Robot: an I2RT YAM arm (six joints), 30 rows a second.
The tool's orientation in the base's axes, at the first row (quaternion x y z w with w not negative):
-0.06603, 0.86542, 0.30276, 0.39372
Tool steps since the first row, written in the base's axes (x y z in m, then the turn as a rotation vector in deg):
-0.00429, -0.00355, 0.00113, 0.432, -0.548, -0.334
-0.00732, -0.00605, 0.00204, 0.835, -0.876, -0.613
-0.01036, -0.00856, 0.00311, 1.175, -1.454, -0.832
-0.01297, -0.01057, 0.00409, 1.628, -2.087, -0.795
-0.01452, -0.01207, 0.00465, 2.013, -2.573, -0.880
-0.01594, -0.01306, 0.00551, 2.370, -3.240, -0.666
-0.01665, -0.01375, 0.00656, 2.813, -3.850, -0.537
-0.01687, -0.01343, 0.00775, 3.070, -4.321, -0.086
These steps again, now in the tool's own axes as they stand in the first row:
0.00167, -0.00082, -0.00537, -0.121, -0.753, 0.131
0.00276, -0.00134, -0.00921, -0.235, -1.292, 0.342
0.00375, -0.00179, -0.01315, -0.381, -1.982, 0.338
0.00457, -0.00203, -0.01648, -0.795, -2.636, 0.245
0.00504, -0.00244, -0.01862, -1.056, -3.204, 0.255
0.00526, -0.00233, -0.02054, -1.536, -3.768, -0.009
0.00490, -0.00214, -0.02192, -2.007, -4.356, -0.141
0.00423, -0.00124, -0.02248, -2.566, -4.615, -0.476

